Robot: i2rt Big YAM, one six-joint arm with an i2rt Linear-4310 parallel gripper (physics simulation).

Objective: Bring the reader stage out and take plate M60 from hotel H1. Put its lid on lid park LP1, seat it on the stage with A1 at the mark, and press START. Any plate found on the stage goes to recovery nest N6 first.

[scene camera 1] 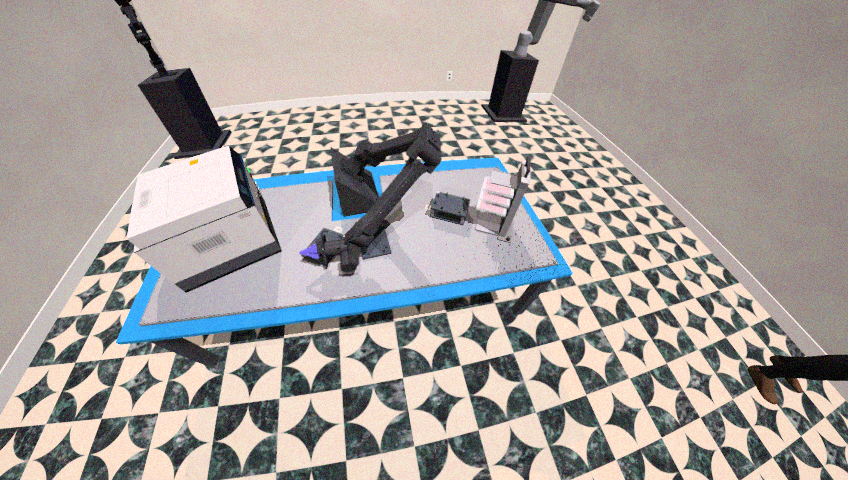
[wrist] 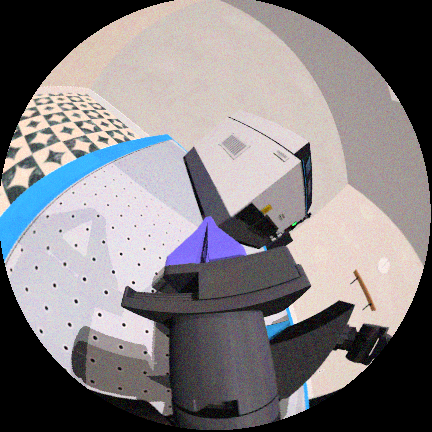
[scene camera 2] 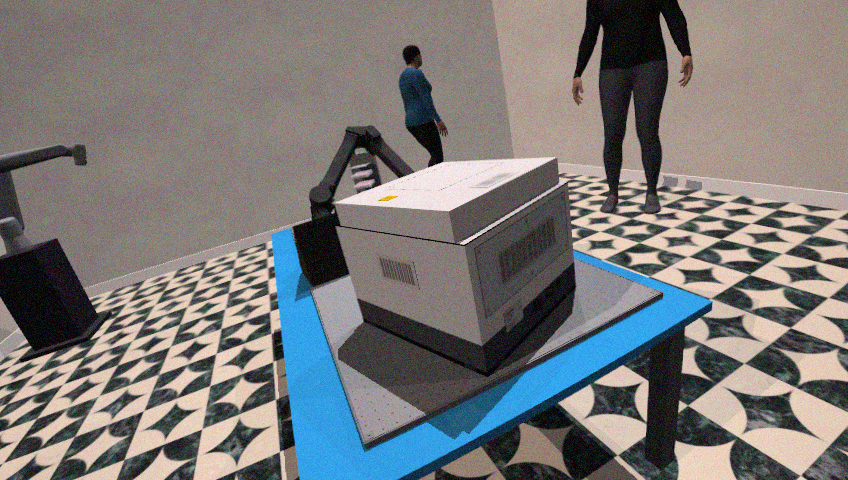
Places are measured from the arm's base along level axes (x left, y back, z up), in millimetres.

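Pixels of known places: gripper, between the fingertips: (scene camera 1: 299, 252) (wrist: 208, 221); arm's base, origin of its link: (scene camera 1: 350, 171) (wrist: 328, 333) (scene camera 2: 328, 231).
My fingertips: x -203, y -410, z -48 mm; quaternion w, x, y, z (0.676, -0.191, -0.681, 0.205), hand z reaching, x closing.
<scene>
For each thing: its middle in the pictures, then the offset to it from my fingertips. "spot": a spot on its surface instead.
- white reader, middle of its body: (scene camera 2: 455, 246) (wrist: 252, 179) (scene camera 1: 209, 215) dz +74, dx -361, dy +182 mm
- hotel rack, middle of its body: (scene camera 1: 505, 196) (scene camera 2: 365, 180) dz +89, dx +842, dy +106 mm
- dark block-like fixture, middle of its body: (scene camera 1: 450, 206) dz -49, dx +645, dy +209 mm
- dark flat pad, a spot on its surface: (scene camera 1: 377, 244) spot: dz -77, dx +292, dy +57 mm
My gripper (scene camera 1: 304, 252) (wrist: 208, 221) is shut, its purple fingertips together with nothing between them. It points toward the white reader (scene camera 1: 196, 208) (scene camera 2: 446, 237) (wrist: 255, 170), a little apart from its front side. A dark opening shows low on that side in the wrist view; the stage does not show outside it. The hotel rack (scene camera 1: 513, 208) stands at the right of the table in scene camera 1, with several pale pink plates (scene camera 1: 497, 199) stacked in it. Their labels cannot be read. START, LP1 and N6 cannot be told by label.
A dark block-like fixture (scene camera 1: 449, 206) stands left of the rack. A dark flat pad (scene camera 1: 377, 244) lies partly under my forearm. My arm's base (scene camera 1: 355, 190) is at the table's back edge. A person in blue (scene camera 2: 418, 98) and one in black (scene camera 2: 631, 89) stand beyond the table.
</scene>
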